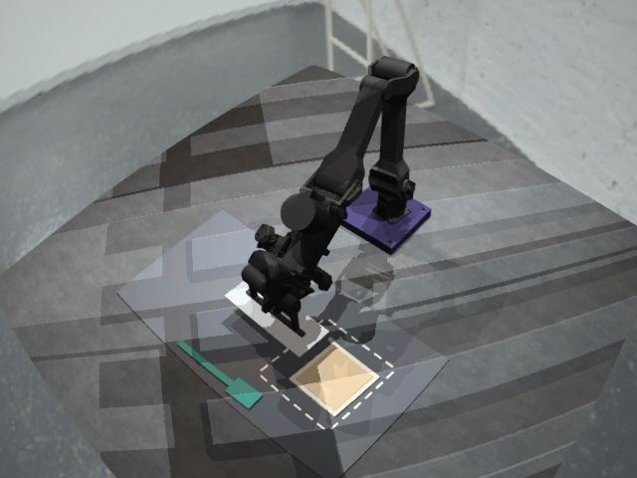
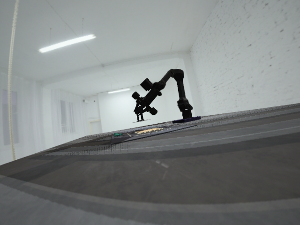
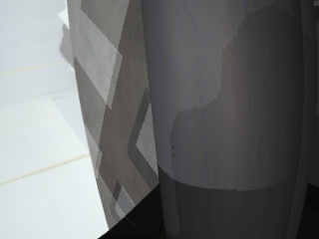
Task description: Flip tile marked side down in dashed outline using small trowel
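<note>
Right now the grey mat is 10 mm behind my gripper tip, 40 mm to the right of it and 120 mm below it. The rest, counted from my gripper tip: tile (30 mm behind, 130 mm to the left, 100 mm below); black-handled trowel (30 mm behind, 10 mm below); teal trowel (130 mm ahead, 100 mm below).
</note>
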